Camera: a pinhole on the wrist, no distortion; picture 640 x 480 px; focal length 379.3 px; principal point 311.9 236.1 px. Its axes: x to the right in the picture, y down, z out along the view. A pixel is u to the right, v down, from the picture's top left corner.
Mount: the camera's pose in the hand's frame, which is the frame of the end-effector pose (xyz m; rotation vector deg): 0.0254 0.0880 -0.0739 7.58 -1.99 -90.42
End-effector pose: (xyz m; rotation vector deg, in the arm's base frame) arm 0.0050 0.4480 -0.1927 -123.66 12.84 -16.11
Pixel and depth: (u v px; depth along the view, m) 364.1 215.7 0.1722
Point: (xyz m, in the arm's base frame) 0.0267 0.4924 -0.2897
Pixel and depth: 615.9 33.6 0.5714
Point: -0.1774 1.1021 -0.1412
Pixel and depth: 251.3 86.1 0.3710
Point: -0.0745 0.6405 -0.4716
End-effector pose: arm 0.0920 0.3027 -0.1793 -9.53 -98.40 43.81
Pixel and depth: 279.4 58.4 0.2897
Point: -0.0759 0.2286 -0.3681
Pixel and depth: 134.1 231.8 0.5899
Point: -0.4685 0.3249 -0.4505
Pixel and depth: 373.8 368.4 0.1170
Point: 0.0174 0.3582 -0.1747
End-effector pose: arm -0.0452 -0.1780 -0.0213 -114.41 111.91 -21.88
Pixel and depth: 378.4 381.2 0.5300
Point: 0.1862 -0.3280 -0.4375
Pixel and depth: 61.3 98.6 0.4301
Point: -0.2233 0.0055 -0.4803
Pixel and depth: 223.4 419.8 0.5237
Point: -0.0030 -0.3829 -0.5380
